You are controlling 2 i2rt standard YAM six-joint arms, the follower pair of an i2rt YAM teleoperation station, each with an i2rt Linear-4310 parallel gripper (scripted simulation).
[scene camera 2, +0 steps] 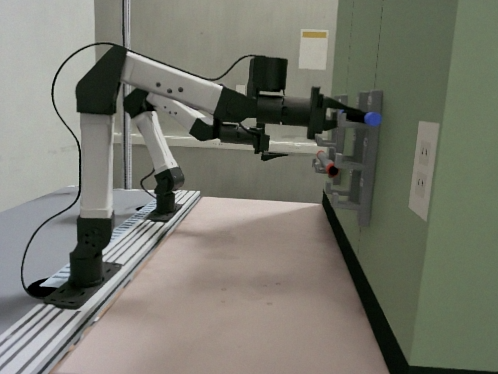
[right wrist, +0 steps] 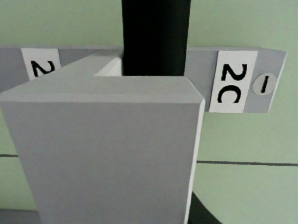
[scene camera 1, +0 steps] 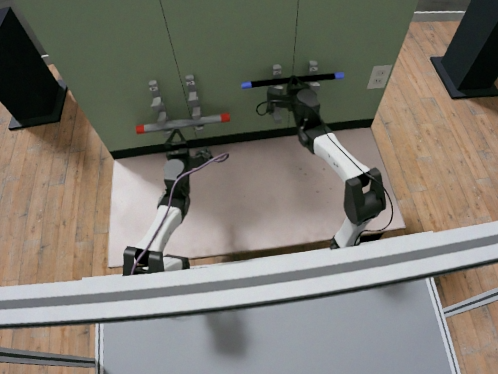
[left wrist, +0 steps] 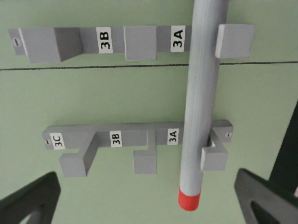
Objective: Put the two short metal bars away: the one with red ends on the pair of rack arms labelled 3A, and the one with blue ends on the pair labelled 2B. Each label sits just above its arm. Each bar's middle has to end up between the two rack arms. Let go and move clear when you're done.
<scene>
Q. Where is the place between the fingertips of my left gripper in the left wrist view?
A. At 147,178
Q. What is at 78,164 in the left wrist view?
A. A rack.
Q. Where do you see a red-ended grey bar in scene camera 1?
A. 225,117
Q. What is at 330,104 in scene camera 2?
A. My right gripper.
</scene>
